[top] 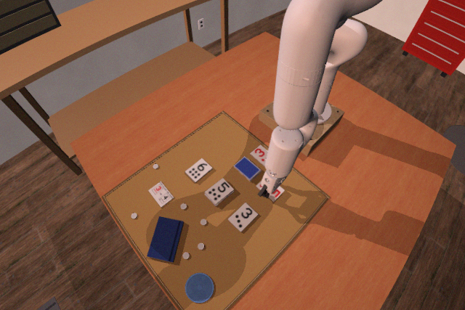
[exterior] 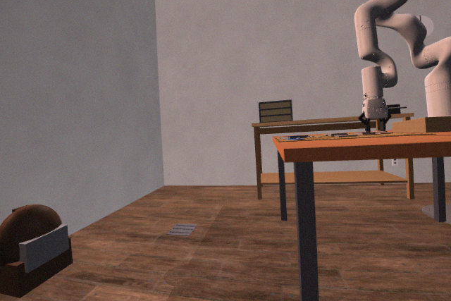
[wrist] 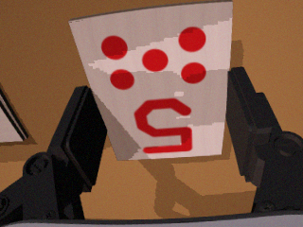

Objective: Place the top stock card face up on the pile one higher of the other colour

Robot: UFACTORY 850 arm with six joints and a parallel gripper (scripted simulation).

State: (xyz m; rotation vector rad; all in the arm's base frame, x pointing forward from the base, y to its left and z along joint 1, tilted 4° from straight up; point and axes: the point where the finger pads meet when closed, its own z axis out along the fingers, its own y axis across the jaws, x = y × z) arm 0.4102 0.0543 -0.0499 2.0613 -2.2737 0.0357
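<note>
My gripper is now 100 mm short of the black 6 card, 260 mm to the left of it and 20 mm above it. Also, from my hand: red 5 card: 10 mm below; red 3 card: 110 mm behind, 110 mm to the right, 30 mm below; black 3 card: 140 mm ahead, 20 mm to the right, 30 mm below.
</note>
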